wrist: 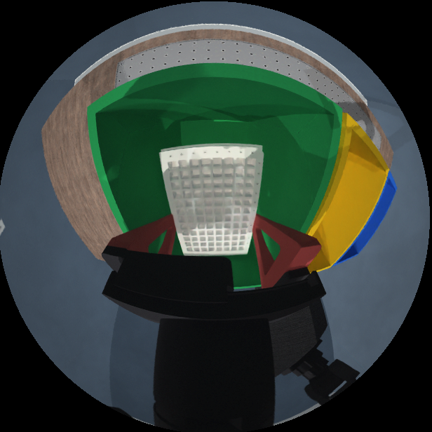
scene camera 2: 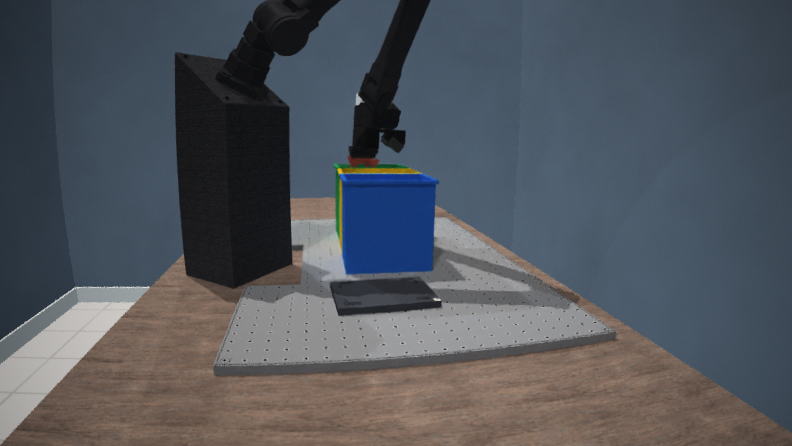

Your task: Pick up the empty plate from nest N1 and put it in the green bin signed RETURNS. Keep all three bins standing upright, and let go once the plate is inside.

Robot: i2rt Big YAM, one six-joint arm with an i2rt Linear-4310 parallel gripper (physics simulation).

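Frame: origin at the arm's base, x back, y right, z up, level; centimetres.
Seen in the pictures: arm's base, origin of the base link: [scene camera 2: 240, 80].
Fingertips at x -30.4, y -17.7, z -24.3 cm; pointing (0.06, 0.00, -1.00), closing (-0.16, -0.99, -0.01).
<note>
Pixels of each thing's top centre, then the offset from my fingertips to it. "*": a spot on its surface instead. Level surfaces: height alone.
- green bin, surface spot: [scene camera 2: 337, 199] * dx +6.4, dy +0.8, dz -3.3 cm
- yellow bin, surface spot: [scene camera 2: 387, 171] * dx -4.3, dy +8.6, dz +4.4 cm
- blue bin, middle of its top: [scene camera 2: 386, 176] dx +2.4, dy +26.8, dz +5.1 cm
- dark flat nest, middle of its top: [scene camera 2: 382, 289] dx +8.9, dy +44.3, dz -11.4 cm
- grey perforated board, its level: dz -12.9 cm
- wooden table, its level: dz -14.2 cm
The white plate [wrist: 215, 195], with a grid of wells, is held between the two red fingers of my gripper [wrist: 213, 217] [scene camera 2: 363, 162] in the wrist view. My gripper is shut on its long sides. The plate hangs within the walls of the green bin [wrist: 215, 71] [scene camera 2: 337, 199], above its floor. In scene camera 2 the red fingers are mostly hidden behind the bin rims and the plate is hidden. The yellow bin [scene camera 2: 387, 171] [wrist: 357, 200] and the blue bin [scene camera 2: 387, 227] [wrist: 381, 215] stand upright in a row with the green one. The RETURNS sign cannot be read.
A dark flat nest [scene camera 2: 386, 295] lies in front of the blue bin on the grey perforated board [scene camera 2: 299, 343] [wrist: 210, 51]. The tall black arm pedestal [scene camera 2: 257, 188] stands to the left of the bins. The wooden table [scene camera 2: 387, 404] [wrist: 75, 185] surrounds the board.
</note>
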